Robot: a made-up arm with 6 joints. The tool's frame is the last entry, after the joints. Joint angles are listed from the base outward. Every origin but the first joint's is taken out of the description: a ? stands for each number. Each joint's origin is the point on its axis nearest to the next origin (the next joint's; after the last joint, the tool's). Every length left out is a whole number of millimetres.
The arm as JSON. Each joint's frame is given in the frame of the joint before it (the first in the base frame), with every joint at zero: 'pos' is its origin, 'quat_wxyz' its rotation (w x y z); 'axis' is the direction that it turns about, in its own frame. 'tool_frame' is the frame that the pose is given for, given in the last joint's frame.
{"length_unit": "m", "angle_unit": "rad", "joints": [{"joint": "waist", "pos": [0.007, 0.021, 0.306], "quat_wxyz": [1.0, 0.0, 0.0, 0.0], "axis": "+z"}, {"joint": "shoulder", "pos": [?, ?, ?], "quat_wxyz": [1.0, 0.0, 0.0, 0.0], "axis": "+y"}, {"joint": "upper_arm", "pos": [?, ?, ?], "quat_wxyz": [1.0, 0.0, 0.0, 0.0], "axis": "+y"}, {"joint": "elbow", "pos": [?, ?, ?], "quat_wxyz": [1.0, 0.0, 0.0, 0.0], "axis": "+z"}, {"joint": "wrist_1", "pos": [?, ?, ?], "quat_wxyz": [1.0, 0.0, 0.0, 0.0], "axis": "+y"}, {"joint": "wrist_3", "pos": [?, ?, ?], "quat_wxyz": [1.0, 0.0, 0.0, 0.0], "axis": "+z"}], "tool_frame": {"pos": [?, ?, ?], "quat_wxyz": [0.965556, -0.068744, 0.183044, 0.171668]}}
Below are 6 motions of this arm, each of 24 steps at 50 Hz.
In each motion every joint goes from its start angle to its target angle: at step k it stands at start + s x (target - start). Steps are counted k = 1, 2, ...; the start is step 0. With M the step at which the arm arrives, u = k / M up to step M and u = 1 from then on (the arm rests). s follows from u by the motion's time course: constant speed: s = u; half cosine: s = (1 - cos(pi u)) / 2; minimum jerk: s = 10 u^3 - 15 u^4 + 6 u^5.
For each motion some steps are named. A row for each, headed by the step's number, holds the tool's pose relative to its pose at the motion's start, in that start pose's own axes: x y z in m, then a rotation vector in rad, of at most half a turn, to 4 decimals.
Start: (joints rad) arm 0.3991 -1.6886 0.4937 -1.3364 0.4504 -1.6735
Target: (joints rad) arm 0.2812 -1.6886 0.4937 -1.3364 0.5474 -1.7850
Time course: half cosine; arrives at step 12
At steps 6, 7, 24:
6: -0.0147 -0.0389 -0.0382 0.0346 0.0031 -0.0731
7: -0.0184 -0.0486 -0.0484 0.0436 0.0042 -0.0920
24: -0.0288 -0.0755 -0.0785 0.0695 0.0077 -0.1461

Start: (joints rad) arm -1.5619 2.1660 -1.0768 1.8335 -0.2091 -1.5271
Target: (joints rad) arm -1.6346 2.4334 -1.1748 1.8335 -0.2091 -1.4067
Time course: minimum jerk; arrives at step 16
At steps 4, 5, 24:
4: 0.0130 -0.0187 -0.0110 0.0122 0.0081 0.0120
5: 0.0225 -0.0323 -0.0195 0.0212 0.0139 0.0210
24: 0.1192 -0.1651 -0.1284 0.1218 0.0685 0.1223

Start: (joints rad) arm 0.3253 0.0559 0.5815 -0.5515 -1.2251 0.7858
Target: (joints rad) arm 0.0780 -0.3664 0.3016 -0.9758 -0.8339 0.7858
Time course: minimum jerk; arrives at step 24
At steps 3, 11, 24:
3: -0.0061 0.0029 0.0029 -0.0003 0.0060 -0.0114
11: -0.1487 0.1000 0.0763 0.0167 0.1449 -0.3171
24: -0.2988 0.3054 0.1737 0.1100 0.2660 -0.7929

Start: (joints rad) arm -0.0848 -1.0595 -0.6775 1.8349 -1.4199 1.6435
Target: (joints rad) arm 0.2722 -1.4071 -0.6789 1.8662 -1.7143 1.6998
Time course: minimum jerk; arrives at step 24
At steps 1, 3, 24:
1: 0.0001 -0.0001 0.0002 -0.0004 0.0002 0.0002
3: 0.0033 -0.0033 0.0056 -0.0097 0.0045 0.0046
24: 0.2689 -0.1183 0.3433 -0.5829 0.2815 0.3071

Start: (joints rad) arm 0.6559 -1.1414 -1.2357 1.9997 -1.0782 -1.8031
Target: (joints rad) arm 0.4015 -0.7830 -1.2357 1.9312 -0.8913 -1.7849
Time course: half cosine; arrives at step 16
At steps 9, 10, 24:
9: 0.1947 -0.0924 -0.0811 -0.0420 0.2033 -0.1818
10: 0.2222 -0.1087 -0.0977 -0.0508 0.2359 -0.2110
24: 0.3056 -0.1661 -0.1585 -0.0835 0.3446 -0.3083

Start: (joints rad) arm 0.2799 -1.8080 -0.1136 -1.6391 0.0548 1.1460
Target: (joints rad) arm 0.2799 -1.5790 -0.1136 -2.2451 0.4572 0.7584
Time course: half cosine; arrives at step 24
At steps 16, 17, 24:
16: 0.1660 0.0024 0.0436 0.4990 0.1734 -0.6146
17: 0.1772 0.0035 0.0450 0.5323 0.1818 -0.6611
24: 0.2167 0.0087 0.0484 0.6496 0.2063 -0.8293

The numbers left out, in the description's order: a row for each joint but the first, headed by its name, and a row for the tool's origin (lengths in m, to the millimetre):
shoulder: -0.021 0.054 0.0
upper_arm: -0.02 0.0 0.628
elbow: 0.021 0.0 0.32
wrist_1: 0.005 -0.04 0.0
wrist_3: -0.02 0.0 0.197
tool: -0.01 -0.018 0.0

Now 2 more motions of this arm.
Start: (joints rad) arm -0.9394 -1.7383 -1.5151 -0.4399 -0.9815 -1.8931
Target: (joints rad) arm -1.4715 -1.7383 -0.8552 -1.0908 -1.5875 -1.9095
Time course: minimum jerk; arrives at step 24
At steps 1, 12, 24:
1: -0.0003 0.0000 -0.0001 0.0000 -0.0002 0.0000
12: -0.2060 -0.0272 -0.0770 -0.0189 -0.1449 0.1397
24: -0.4094 -0.1474 -0.1115 0.0233 -0.2806 0.4830

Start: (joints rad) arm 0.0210 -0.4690 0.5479 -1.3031 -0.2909 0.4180
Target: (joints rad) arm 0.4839 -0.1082 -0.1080 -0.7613 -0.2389 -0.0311
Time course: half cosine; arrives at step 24
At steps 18, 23, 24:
18: 0.1096 -0.1251 0.0338 0.1705 -0.3254 0.4631
23: 0.1351 -0.1333 0.0360 0.2015 -0.3666 0.5456
24: 0.1359 -0.1334 0.0361 0.2025 -0.3678 0.5481

